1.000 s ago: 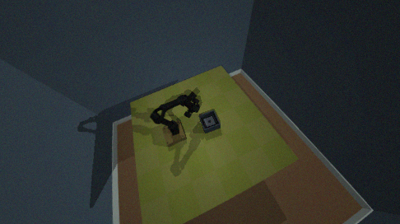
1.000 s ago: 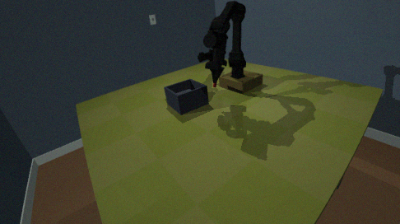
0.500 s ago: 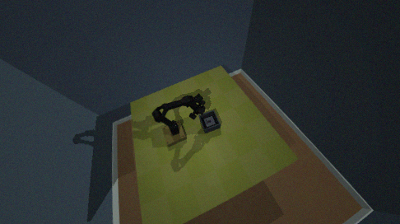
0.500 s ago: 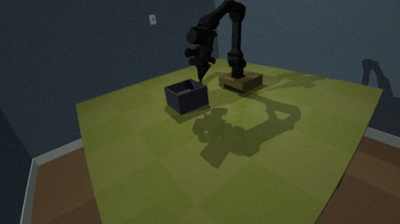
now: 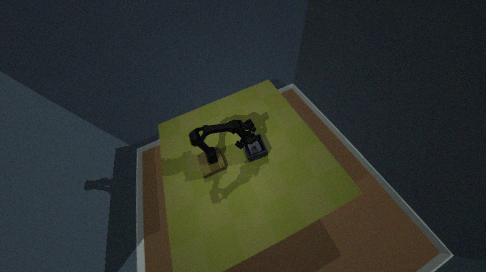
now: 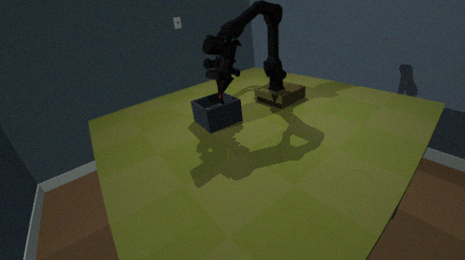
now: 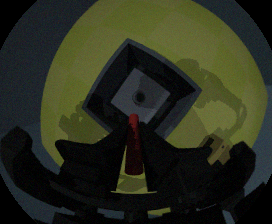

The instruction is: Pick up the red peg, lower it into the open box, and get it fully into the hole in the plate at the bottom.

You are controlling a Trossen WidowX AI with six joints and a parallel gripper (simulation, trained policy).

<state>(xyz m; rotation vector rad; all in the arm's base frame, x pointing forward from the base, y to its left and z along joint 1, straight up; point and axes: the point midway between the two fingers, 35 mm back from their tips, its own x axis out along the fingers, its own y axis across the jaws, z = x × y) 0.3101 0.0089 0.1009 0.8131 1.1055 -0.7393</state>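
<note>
Now: the red peg 1 cm behind my gripper tip, 1 cm to the left of it and 2 cm above it. Round my gripper tip: dark blue box 2 cm ahead, 3 cm to the right, 10 cm below; then light grey plate 2 cm ahead, 3 cm to the right, 8 cm below.
</note>
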